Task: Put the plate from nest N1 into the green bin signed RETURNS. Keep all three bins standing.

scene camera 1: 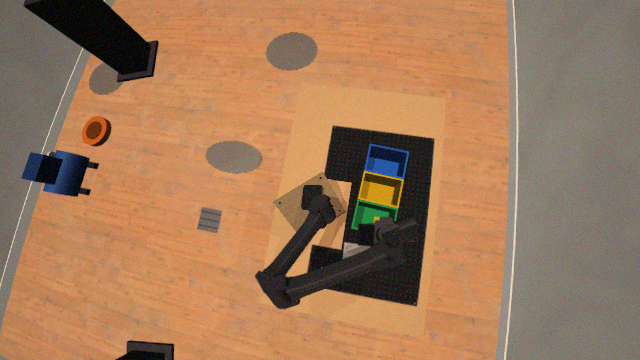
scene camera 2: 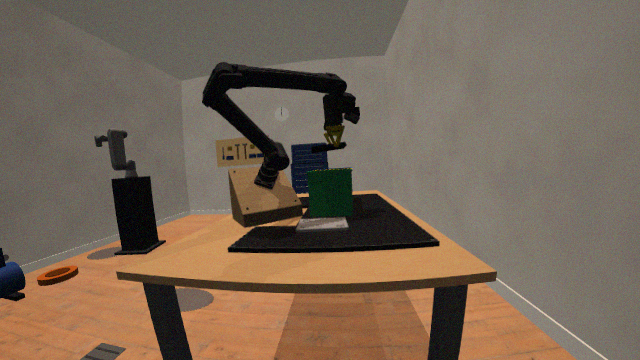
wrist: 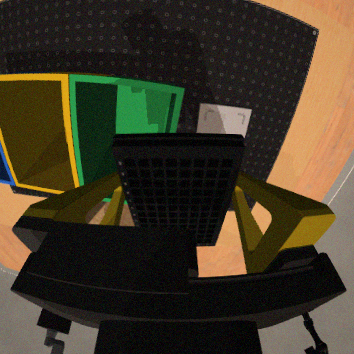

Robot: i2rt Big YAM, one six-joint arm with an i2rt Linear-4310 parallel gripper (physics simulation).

Labels:
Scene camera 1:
green bin: 365,211
yellow bin: 376,188
blue bin: 382,160

